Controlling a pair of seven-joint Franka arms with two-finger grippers.
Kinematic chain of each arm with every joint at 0, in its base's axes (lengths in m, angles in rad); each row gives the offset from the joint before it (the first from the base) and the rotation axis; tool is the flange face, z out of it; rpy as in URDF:
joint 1: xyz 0 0 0.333 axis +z
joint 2: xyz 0 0 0 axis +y
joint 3: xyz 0 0 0.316 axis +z
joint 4: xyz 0.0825 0 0 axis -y
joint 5: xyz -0.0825 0 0.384 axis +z
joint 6: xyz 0 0 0 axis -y
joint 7: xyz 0.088 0 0 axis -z
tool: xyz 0 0 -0.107 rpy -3.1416 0 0
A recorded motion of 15 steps. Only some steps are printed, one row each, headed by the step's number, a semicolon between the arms.
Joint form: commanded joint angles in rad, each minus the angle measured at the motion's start. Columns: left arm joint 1, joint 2, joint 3, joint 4, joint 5, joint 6, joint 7; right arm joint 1, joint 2, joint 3, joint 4, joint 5, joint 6, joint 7.
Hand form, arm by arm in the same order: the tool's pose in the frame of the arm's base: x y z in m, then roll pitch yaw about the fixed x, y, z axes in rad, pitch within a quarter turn. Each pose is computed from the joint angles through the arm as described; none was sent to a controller.
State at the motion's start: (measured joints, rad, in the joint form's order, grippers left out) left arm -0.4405 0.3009 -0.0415 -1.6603 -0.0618 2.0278 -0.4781; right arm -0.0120 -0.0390 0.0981 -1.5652 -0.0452 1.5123 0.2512
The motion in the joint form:
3: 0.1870 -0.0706 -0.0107 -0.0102 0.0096 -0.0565 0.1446; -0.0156 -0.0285 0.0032 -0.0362 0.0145 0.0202 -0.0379
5: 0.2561 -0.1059 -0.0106 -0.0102 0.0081 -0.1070 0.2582; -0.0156 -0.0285 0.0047 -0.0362 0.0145 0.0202 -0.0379
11: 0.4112 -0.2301 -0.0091 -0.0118 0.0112 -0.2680 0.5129; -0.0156 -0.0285 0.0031 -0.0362 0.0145 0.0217 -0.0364
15: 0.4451 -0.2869 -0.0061 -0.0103 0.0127 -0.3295 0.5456; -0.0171 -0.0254 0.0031 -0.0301 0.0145 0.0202 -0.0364
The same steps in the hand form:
3: 0.6080 -0.1927 0.4752 3.0606 -0.0461 0.0501; 0.5283 0.0376 0.6432 3.1046 -0.0063 -0.1409
5: 0.6095 -0.1485 0.4927 3.0695 -0.0402 0.0031; 0.5283 0.0384 0.6432 3.1045 -0.0063 -0.1394
11: 0.5847 -0.0505 0.5526 3.0888 -0.0186 -0.1050; 0.5285 0.0376 0.6433 3.1049 -0.0078 -0.1424
15: 0.5665 -0.0289 0.5805 3.0932 -0.0169 -0.1042; 0.5294 0.0368 0.6444 3.1055 -0.0092 -0.1439

